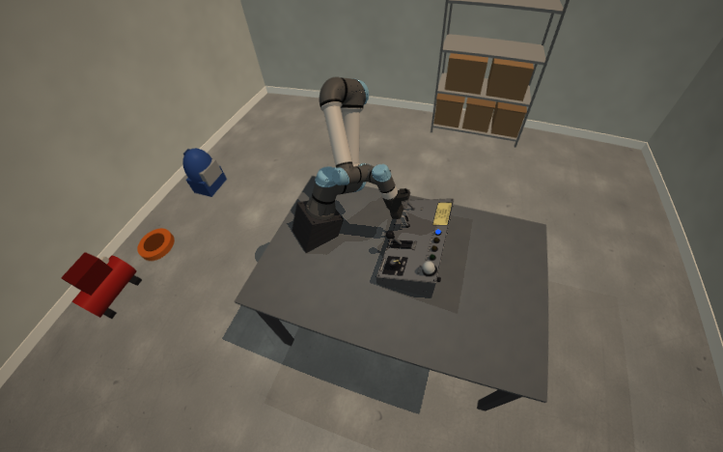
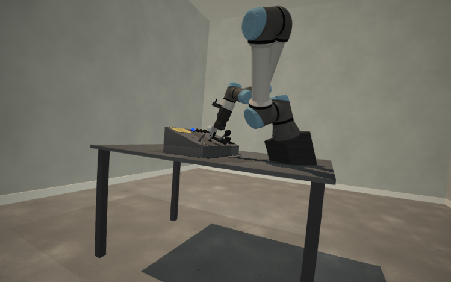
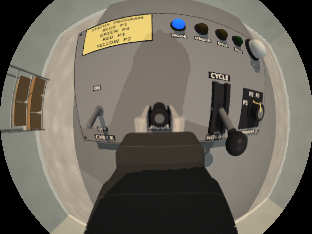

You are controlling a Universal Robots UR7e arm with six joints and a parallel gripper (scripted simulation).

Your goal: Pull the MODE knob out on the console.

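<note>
The mode knob lies 1 cm below my hand. From my hand the other things lie so: black ball lever: 1 cm behind, 12 cm to the right, 1 cm below; then grey sloped console: 4 cm ahead, 6 cm to the right, 4 cm below; then rotary switch: 3 cm ahead, 23 cm to the right, 2 cm below.
</note>
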